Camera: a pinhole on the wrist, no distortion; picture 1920 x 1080 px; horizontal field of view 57.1 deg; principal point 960.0 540.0 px. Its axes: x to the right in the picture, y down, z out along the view. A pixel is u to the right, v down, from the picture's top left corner.
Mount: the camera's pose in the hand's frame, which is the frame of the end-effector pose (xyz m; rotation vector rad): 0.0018 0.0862 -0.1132 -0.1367 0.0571 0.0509
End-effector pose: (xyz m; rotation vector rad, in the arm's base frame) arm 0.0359 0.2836 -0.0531 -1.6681 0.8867 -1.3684
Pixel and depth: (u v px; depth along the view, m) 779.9 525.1 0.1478
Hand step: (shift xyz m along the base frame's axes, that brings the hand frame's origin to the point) 0.0289 -0.0372 -0.0995
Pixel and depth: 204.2 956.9 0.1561
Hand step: 0.0245 -0.0055 -0.1559
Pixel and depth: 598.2 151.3 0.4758
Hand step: 0.3587 0.0905 -0.1077
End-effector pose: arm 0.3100 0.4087 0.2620 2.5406 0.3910 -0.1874
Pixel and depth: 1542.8 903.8 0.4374
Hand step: 0.2167 -0.3190 -0.1616
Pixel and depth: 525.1 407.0 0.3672
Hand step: -0.0440 -0.2422 -0.1488
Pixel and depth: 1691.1 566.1 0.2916
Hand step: 0.1648 -0.1683 -0.1001
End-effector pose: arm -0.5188 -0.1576 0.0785 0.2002 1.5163 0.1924
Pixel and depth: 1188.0 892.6 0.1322
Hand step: 0.0140 0.1331 0.0096
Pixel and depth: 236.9 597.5 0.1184
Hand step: 0.0044 0.0906 0.0653
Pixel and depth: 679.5 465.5 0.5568
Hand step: 0.4429 0.1126 0.1072
